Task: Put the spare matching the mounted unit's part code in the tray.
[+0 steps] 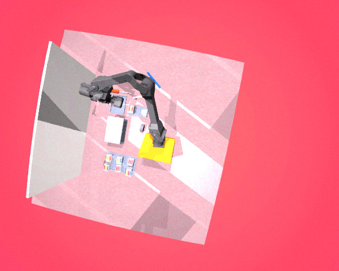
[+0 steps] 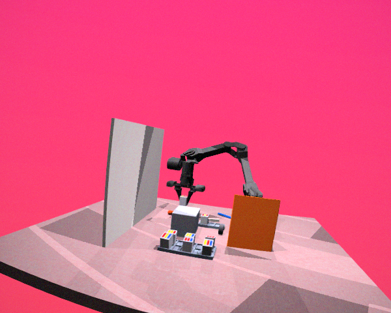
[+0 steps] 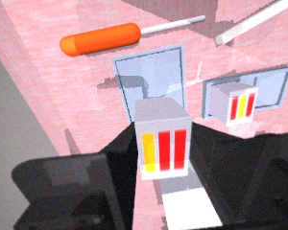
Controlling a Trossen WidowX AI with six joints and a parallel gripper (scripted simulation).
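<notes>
The pale blue tray is 10 mm behind my gripper tip and 90 mm below it. The rest, counted from my gripper tip: white strip (150 mm behind, 60 mm to the right, 90 mm below); grey holder (150 mm behind, 40 mm to the left, 90 mm below); grey spare block (20 mm above).
</notes>
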